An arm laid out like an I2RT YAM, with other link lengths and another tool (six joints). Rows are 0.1 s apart.
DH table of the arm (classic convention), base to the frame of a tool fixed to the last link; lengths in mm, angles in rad. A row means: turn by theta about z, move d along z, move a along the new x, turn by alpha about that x. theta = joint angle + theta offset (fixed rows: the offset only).
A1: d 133.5, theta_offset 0, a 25.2, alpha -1.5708
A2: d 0, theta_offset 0, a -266.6, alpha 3.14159
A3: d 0, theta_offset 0.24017, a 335.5, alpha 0
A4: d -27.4, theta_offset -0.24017, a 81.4, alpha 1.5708
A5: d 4, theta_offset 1.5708, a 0, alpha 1.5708
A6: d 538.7, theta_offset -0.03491, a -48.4, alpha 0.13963
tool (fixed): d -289.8, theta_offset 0, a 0, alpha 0
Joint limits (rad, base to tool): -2.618..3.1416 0..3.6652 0..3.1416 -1.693..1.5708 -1.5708..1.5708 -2.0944..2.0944
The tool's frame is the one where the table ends.
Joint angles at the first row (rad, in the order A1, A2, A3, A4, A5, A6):
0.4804, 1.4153, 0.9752, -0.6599, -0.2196, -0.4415
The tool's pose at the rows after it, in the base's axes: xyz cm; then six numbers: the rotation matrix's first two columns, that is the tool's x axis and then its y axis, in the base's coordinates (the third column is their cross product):
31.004 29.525 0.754 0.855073 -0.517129 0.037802 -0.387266 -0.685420 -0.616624
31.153 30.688 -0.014 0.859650 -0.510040 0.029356 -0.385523 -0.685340 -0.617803
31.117 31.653 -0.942 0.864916 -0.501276 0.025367 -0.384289 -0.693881 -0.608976
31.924 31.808 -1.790 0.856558 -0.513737 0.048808 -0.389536 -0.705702 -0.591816
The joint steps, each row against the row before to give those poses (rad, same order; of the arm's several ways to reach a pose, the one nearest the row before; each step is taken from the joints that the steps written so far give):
0.0283, 0.0383, 0.0064, 0.0427, -0.0022, 0.0028
0.0194, 0.0426, 0.0143, 0.0284, -0.0021, 0.0136
0.0226, 0.0453, 0.0182, 0.0176, 0.0076, 0.0107
0.0141, 0.0406, 0.0229, 0.0126, 0.0406, 0.0131

